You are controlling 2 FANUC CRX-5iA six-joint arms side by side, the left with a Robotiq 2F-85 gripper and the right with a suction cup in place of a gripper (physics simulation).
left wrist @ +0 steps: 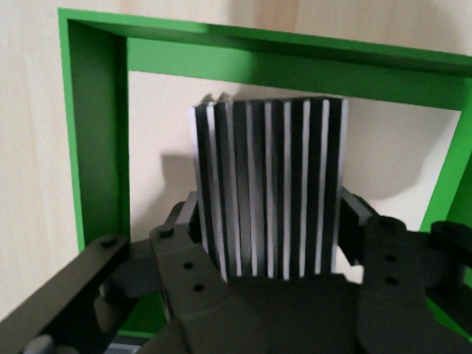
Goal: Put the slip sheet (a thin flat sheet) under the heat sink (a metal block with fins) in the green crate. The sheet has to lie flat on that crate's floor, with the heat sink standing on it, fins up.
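Observation:
The heat sink, a dark block with pale fins facing up, is in the middle of the left wrist view, inside the green crate. My left gripper is shut on it, with one finger against each side. The pale slip sheet lies flat on the crate's floor and shows around and beyond the heat sink; a strip of green floor shows along the sheet's upper and right edges. The heat sink hides the sheet's middle, and I cannot tell whether its base touches the sheet. My right suction cup is not in view.
The crate's walls stand around the heat sink and fingers. Light wooden table shows to the left of the crate and above it. A small grey strip shows below the crate at the lower left. The gripper body hides much of the lower view.

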